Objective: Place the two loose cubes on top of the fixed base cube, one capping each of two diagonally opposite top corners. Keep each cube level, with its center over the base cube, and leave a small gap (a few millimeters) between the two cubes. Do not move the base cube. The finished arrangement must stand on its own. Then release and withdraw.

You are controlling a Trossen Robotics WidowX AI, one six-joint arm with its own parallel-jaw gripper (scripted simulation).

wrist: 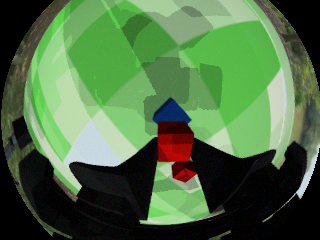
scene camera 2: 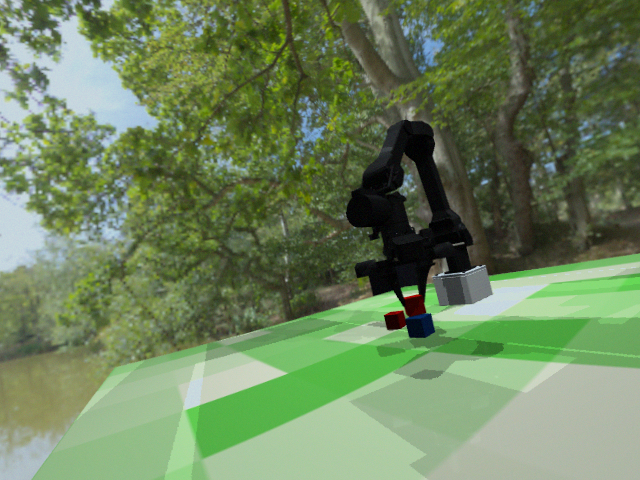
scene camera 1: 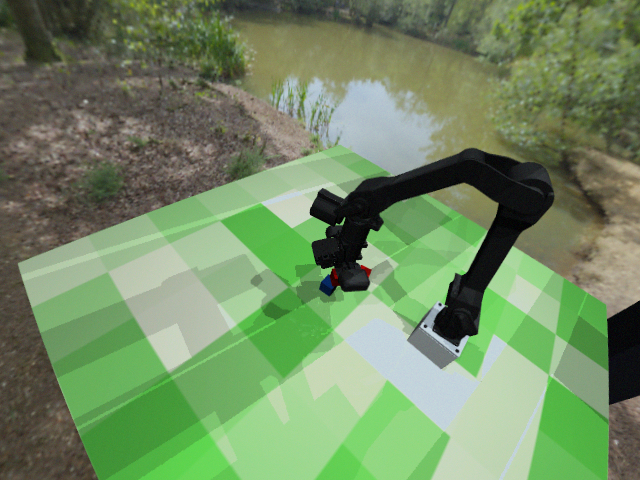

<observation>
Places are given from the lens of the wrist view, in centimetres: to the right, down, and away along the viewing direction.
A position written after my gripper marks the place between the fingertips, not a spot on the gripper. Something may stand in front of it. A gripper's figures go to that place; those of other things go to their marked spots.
my gripper [wrist: 173, 140]: 1, 2, 10
red cube [wrist: 174, 138]: 1, 2, 8
</observation>
